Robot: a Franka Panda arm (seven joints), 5 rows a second.
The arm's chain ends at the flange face. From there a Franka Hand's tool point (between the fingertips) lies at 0.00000 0.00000 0.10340 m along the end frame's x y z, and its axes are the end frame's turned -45 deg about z.
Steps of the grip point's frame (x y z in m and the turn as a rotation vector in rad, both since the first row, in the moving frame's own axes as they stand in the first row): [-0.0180, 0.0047, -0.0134, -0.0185, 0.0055, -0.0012]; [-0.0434, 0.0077, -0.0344, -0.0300, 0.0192, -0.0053]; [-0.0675, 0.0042, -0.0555, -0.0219, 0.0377, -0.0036]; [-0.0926, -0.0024, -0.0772, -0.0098, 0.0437, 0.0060]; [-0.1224, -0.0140, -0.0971, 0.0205, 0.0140, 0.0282]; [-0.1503, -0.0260, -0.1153, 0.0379, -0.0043, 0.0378]
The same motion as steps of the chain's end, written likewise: [-0.0112, 0.0151, -0.0134, -0.0092, 0.0170, -0.0012]; [-0.0288, 0.0354, -0.0343, -0.0076, 0.0348, -0.0053]; [-0.0491, 0.0519, -0.0554, 0.0112, 0.0421, -0.0036]; [-0.0711, 0.0662, -0.0771, 0.0240, 0.0378, 0.0060]; [-0.0960, 0.0792, -0.0971, 0.0244, -0.0046, 0.0282]; [-0.1216, 0.0904, -0.1152, 0.0238, -0.0298, 0.0378]
